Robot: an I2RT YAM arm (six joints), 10 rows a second.
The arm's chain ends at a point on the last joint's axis. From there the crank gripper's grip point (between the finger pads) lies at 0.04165 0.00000 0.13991 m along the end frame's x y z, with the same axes.
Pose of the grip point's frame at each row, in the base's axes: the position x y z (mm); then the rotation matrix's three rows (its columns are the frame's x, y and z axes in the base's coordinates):
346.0 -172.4 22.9; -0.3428 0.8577 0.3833; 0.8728 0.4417 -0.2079; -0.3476 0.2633 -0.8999
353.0 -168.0 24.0; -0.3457 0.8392 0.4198; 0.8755 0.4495 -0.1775; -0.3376 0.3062 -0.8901
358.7 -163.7 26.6; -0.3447 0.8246 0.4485; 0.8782 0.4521 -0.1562; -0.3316 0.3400 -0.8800
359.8 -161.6 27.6; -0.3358 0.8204 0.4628; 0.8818 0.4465 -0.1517; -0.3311 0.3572 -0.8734
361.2 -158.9 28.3; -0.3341 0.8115 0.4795; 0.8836 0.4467 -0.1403; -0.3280 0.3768 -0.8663
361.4 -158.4 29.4; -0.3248 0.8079 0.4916; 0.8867 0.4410 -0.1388; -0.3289 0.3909 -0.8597
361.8 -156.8 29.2; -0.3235 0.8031 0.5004; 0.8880 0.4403 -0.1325; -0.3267 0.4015 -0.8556
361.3 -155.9 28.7; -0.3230 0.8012 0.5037; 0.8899 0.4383 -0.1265; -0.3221 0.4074 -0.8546
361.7 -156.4 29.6; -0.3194 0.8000 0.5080; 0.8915 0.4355 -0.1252; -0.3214 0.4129 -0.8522
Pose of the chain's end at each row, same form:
306.7 -179.7 163.3; -0.3428 0.8577 0.3833; 0.8728 0.4417 -0.2079; -0.3476 0.2633 -0.8999
308.7 -179.6 162.6; -0.3457 0.8392 0.4198; 0.8755 0.4495 -0.1775; -0.3376 0.3062 -0.8901
310.3 -178.4 163.5; -0.3447 0.8246 0.4485; 0.8782 0.4521 -0.1562; -0.3316 0.3400 -0.8800
309.0 -177.1 163.6; -0.3358 0.8204 0.4628; 0.8818 0.4465 -0.1517; -0.3311 0.3572 -0.8734
308.0 -176.1 163.2; -0.3341 0.8115 0.4795; 0.8836 0.4467 -0.1403; -0.3280 0.3768 -0.8663
306.1 -175.9 163.4; -0.3248 0.8079 0.4916; 0.8867 0.4410 -0.1388; -0.3289 0.3909 -0.8597
305.3 -175.2 162.5; -0.3235 0.8031 0.5004; 0.8880 0.4403 -0.1325; -0.3267 0.4015 -0.8556
304.3 -175.3 161.7; -0.3230 0.8012 0.5037; 0.8899 0.4383 -0.1265; -0.3221 0.4074 -0.8546
303.9 -176.0 162.2; -0.3194 0.8000 0.5080; 0.8915 0.4355 -0.1252; -0.3214 0.4129 -0.8522

